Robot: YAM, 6 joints.
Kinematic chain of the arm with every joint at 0, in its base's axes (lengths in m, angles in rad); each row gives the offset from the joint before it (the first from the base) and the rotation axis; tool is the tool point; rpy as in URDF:
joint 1: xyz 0 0 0.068 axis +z
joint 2: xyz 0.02 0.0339 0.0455 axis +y
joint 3: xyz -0.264 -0.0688 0 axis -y
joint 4: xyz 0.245 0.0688 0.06 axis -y
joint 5: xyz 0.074 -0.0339 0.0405 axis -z
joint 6: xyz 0.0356 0 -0.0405 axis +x
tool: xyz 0 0 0 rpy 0 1.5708 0
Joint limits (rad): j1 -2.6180..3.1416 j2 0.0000..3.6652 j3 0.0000..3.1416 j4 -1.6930..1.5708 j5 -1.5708..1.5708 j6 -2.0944..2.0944
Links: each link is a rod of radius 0.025 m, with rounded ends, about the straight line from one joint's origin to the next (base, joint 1, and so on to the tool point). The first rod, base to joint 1, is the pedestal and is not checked.
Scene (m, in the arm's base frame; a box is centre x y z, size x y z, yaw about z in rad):
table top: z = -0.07
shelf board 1: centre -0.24 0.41 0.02 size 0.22 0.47 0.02 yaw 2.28
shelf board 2: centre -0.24 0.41 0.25 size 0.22 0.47 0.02 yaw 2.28
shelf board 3: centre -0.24 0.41 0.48 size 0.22 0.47 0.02 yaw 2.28
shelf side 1: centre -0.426 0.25 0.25 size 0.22 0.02 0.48 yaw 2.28
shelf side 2: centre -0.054 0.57 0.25 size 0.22 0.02 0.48 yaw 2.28
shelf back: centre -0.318 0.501 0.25 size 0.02 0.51 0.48 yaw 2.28
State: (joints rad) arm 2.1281 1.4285 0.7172 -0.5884 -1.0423 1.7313
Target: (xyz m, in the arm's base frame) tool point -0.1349 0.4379 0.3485
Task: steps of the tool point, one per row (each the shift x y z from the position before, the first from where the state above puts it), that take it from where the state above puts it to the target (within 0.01 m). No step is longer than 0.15 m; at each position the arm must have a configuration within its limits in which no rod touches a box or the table.
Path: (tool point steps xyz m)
1: 0.0409 0.0869 0.0808
2: 0.0782 0.0478 0.0960
3: -0.0450 0.0664 0.0079
4: -0.0602 0.0562 -0.0079

